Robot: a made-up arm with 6 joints.
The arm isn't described. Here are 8 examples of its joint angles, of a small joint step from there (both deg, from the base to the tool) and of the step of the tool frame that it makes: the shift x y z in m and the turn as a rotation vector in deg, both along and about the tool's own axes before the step.
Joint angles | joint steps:
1: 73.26 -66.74 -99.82 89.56 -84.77 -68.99 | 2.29 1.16 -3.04 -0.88 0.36 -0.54
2: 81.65 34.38 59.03 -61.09 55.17 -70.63 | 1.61 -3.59 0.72 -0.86 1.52 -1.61
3: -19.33 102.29 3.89 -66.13 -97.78 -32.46 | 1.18 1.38 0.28 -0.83 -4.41 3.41
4: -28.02 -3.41 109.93 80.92 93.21 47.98 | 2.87 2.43 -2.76 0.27 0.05 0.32
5: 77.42 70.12 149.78 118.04 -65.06 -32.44 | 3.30 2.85 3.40 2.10 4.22 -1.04
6: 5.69 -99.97 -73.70 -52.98 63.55 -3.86 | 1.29 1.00 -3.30 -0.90 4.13 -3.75
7: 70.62 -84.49 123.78 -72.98 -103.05 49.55 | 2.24 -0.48 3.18 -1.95 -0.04 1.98
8: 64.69 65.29 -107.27 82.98 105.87 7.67 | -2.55 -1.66 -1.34 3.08 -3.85 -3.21
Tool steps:
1: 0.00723 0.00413 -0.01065 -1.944 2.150 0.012
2: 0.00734 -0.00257 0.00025 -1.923 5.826 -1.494
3: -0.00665 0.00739 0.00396 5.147 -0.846 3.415
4: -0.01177 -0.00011 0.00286 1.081 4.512 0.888
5: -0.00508 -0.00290 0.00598 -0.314 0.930 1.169
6: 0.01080 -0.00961 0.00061 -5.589 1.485 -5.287
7: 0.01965 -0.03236 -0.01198 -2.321 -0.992 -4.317
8: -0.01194 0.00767 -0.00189 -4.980 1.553 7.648
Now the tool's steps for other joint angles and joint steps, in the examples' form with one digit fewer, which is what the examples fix.
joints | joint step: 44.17 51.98 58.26 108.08 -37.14 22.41 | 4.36 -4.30 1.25 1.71 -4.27 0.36
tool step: 0.0091 -0.0001 -0.0048 -1.14 -1.21 1.14
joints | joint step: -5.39 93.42 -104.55 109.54 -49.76 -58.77 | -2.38 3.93 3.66 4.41 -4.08 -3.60
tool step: -0.0008 -0.0164 0.0068 1.52 -2.20 3.38
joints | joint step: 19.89 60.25 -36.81 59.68 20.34 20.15 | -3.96 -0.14 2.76 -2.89 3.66 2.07
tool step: 0.0199 -0.0044 -0.0065 -1.99 2.46 -7.09
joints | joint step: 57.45 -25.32 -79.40 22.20 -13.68 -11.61 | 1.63 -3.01 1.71 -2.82 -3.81 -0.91
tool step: -0.0072 0.0117 -0.0152 -4.54 -0.61 3.26
